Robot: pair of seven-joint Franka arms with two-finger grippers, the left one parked.
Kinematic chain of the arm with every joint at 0, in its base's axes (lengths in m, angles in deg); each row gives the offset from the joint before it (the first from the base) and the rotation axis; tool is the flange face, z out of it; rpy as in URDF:
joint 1: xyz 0 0 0.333 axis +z
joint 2: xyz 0 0 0 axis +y
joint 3: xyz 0 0 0.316 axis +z
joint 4: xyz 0.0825 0 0 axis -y
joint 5: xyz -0.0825 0 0.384 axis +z
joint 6: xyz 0 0 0 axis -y
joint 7: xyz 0.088 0 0 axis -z
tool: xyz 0 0 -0.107 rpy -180 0 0
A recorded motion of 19 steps. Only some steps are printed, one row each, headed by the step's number.
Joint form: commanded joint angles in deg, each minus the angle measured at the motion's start. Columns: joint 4, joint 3, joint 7, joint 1, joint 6, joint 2, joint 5.
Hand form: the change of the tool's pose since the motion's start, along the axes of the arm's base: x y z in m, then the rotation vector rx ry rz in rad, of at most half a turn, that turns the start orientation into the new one. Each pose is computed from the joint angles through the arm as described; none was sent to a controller.
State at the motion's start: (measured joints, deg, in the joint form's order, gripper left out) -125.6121 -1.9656 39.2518 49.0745 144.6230 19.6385 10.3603
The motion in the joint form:
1: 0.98 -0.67 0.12 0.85 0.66 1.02 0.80
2: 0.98 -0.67 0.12 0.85 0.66 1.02 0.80
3: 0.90 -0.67 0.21 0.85 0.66 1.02 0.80
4: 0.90 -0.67 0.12 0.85 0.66 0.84 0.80
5: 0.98 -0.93 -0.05 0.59 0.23 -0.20 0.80
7: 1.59 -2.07 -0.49 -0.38 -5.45 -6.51 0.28
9: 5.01 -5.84 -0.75 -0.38 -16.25 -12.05 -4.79
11: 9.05 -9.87 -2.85 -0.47 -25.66 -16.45 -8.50
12: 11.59 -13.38 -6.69 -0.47 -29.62 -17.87 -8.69
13: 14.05 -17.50 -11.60 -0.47 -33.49 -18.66 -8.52
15: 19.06 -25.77 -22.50 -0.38 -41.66 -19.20 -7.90
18: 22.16 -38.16 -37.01 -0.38 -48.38 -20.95 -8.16
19: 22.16 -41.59 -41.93 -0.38 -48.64 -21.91 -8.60
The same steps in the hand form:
1: 0.0029 0.0051 -0.0025 0.0089 -0.0062 -0.0105
2: 0.0029 0.0051 -0.0025 0.0089 -0.0062 -0.0105
3: 0.0026 0.0047 -0.0030 0.0078 -0.0051 -0.0121
4: 0.0028 0.0050 -0.0012 0.0103 -0.0073 -0.0106
5: 0.0074 0.0028 0.0089 0.0198 -0.0154 -0.0157
7: 0.0209 -0.0088 0.0666 0.0435 -0.0254 -0.0267
9: 0.0437 -0.0344 0.1303 -0.0129 -0.0366 -0.0090
11: 0.0668 -0.0691 0.1910 -0.0546 -0.0501 0.0002
12: 0.0863 -0.0975 0.2195 -0.0520 -0.0500 0.0091
13: 0.1065 -0.1320 0.2415 -0.0498 -0.0387 0.0236
15: 0.1374 -0.2040 0.2762 -0.0444 0.0056 0.0730
18: 0.1588 -0.3249 0.3059 -0.0139 0.0391 0.1157
19: 0.1602 -0.3608 0.3116 0.0003 0.0284 0.1433

